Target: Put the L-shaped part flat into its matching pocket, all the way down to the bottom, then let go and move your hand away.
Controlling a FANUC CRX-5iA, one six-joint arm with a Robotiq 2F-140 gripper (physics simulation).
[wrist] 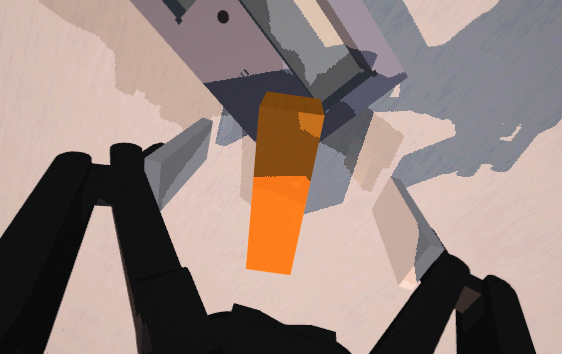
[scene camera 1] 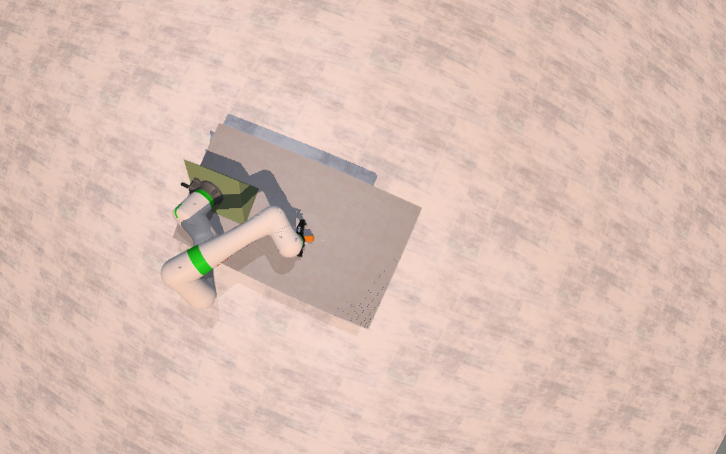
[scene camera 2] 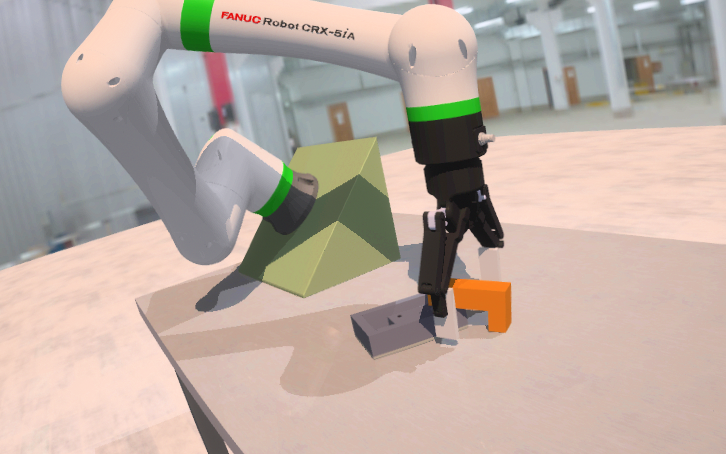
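Pixels of known places: gripper, fingertip midpoint: (wrist: 296, 167) (scene camera 2: 471, 313); arm's base at its link origin: (scene camera 1: 212, 191) (scene camera 2: 297, 205).
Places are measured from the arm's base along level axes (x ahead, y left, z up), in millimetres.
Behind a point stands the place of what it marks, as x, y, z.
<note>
The orange L-shaped part (scene camera 1: 309, 238) @(599, -15, -78) (scene camera 2: 499, 299) @(615, -25, -91) (wrist: 276, 220) @(577, -28, -76) is outside the pocket. Its long arm lies roughly level with one end over the end of the grey-mauve pocket block (scene camera 2: 404, 333) @(535, -127, -116) (wrist: 235, 55) @(519, -97, -104), and its short leg points down at the table. The block's recess (wrist: 327, 70) @(495, -48, -135) shows in the wrist view, and the block's far end is cut off there. My gripper (scene camera 1: 301, 238) @(559, -26, -123) (scene camera 2: 468, 291) (wrist: 296, 167) @(559, -26, -123) is open, pointing down, with one pad on each side of the long arm and a gap on both sides. The near finger hides part of the orange part and block in scene camera 2.
An olive-green wedge (scene camera 1: 229, 183) @(132, 88, 88) (scene camera 2: 342, 254) @(194, -15, -86) carries the arm's base, behind and left of the block. The table (scene camera 1: 369, 240) @(909, 108, -140) (scene camera 2: 588, 331) @(716, 30, -140) bears the block and the wedge. A grey-blue strip (scene camera 1: 305, 148) runs along one table edge.
</note>
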